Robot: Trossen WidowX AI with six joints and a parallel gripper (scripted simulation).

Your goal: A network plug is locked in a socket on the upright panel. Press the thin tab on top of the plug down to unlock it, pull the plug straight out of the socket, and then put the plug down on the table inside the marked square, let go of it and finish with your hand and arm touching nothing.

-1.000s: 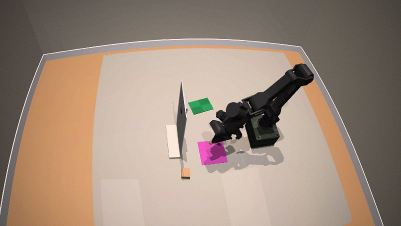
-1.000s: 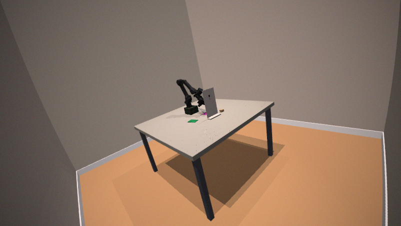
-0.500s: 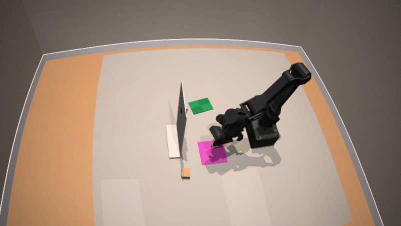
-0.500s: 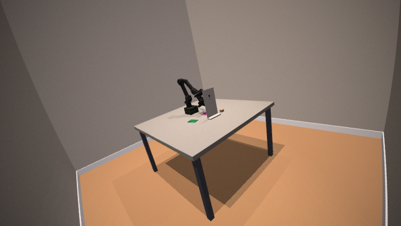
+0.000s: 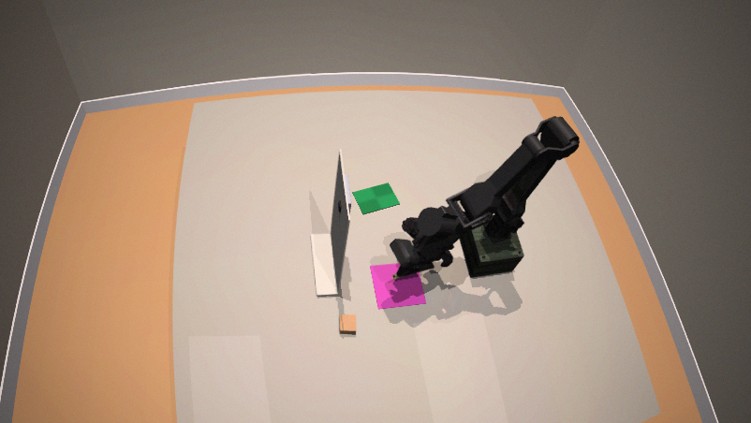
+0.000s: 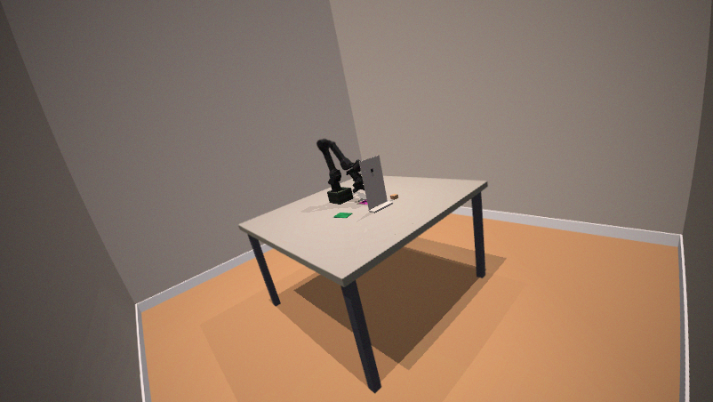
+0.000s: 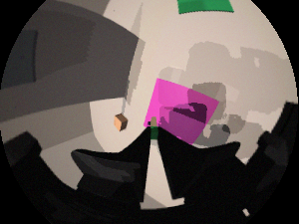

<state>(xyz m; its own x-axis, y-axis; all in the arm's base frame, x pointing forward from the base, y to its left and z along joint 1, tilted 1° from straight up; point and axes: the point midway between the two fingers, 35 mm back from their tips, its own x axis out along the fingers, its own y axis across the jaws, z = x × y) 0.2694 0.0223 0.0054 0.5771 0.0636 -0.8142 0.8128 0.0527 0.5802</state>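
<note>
The magenta square lies 10 mm behind my gripper tip and 60 mm below it. Round my gripper tip: grey panel (130 mm ahead, 100 mm to the right, 90 mm above); then network plug (right at my gripper tip).
</note>
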